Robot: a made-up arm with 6 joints. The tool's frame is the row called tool.
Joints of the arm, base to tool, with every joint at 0 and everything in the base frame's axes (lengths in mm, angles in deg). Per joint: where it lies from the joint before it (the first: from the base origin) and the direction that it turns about. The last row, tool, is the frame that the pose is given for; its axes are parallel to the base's.
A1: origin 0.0 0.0 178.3 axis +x
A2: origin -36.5 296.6 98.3 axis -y
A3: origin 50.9 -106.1 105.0 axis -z
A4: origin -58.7 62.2 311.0 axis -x
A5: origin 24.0 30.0 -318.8 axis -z
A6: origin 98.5 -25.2 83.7 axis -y
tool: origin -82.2 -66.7 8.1
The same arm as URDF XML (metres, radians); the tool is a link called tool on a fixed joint. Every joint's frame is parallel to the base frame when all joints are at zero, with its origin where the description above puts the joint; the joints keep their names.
<robot name="arm">
<joint name="A1" type="continuous"><parent link="base_link"/><child link="link1"/><origin xyz="0 0 0.1783"/><axis xyz="1 0 0"/></joint>
<joint name="A2" type="continuous"><parent link="link1"/><child link="link2"/><origin xyz="-0.0365 0.2966 0.0983"/><axis xyz="0 -1 0"/></joint>
<joint name="A3" type="continuous"><parent link="link2"/><child link="link3"/><origin xyz="0.0509 -0.1061 0.105"/><axis xyz="0 0 -1"/></joint>
<joint name="A4" type="continuous"><parent link="link3"/><child link="link4"/><origin xyz="-0.0587 0.0622 0.311"/><axis xyz="-1 0 0"/></joint>
<joint name="A5" type="continuous"><parent link="link4"/><child link="link5"/><origin xyz="0.024 0.03 -0.3188"/><axis xyz="0 0 -1"/></joint>
<joint name="A6" type="continuous"><parent link="link5"/><child link="link6"/><origin xyz="0.0985 -0.0252 0.0837"/><axis xyz="0 -1 0"/></joint>
<joint name="tool_fixed" type="fixed"><parent link="link6"/><child link="tool"/><origin xyz="-0.0822 -0.0667 0.0081"/></joint>
<link name="base_link"/>
<link name="link1"/>
<link name="link2"/>
<link name="link3"/>
<link name="link4"/>
<link name="link5"/>
<link name="link6"/>
<link name="tool"/>
</robot>

